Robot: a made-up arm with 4 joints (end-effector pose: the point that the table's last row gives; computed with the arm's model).
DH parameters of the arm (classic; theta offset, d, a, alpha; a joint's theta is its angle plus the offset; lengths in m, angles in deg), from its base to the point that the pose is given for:
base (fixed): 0 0 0 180
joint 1: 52.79 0 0.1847 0
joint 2: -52.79 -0.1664 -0.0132 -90
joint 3: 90 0.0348 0.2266 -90
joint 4: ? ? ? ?
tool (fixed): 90 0.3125 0 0
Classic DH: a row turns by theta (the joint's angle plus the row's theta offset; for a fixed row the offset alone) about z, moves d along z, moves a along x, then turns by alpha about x.
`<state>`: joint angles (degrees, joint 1 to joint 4).
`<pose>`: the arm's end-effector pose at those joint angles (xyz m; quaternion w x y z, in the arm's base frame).
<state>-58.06 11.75 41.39 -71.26</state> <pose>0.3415 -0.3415 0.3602 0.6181 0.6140 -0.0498 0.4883</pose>
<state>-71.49 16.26 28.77 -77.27</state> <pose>0.4210 -0.2190 0.3554 0.5986 0.6258 0.1084 0.4882</pose>
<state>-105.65 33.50 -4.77 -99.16</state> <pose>0.4295 0.0645 0.2461 0.5423 0.5989 0.4697 0.3559</pose>
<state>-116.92 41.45 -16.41 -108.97</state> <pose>0.3753 0.1111 0.1921 0.5258 0.5864 0.5586 0.2600</pose>
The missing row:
joint 4: -90 -0.0252 0.096 -90
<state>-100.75 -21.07 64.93 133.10</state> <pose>-0.0553 -0.0655 0.2245 0.5936 -0.1897 -0.7803 0.0540</pose>
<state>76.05 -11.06 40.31 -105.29</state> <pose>-0.4092 -0.2505 0.2220 0.6276 0.5171 -0.5772 -0.0750</pose>
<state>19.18 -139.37 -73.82 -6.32</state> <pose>-0.0518 0.3390 0.2889 0.4267 -0.4978 0.3372 0.6756</pose>
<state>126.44 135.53 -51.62 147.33</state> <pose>-0.3993 -0.0181 0.1562 0.1493 0.6590 0.5718 -0.4652</pose>
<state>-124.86 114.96 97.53 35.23</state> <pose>-0.4956 0.1474 0.1210 0.6455 -0.1369 -0.7313 -0.1725</pose>
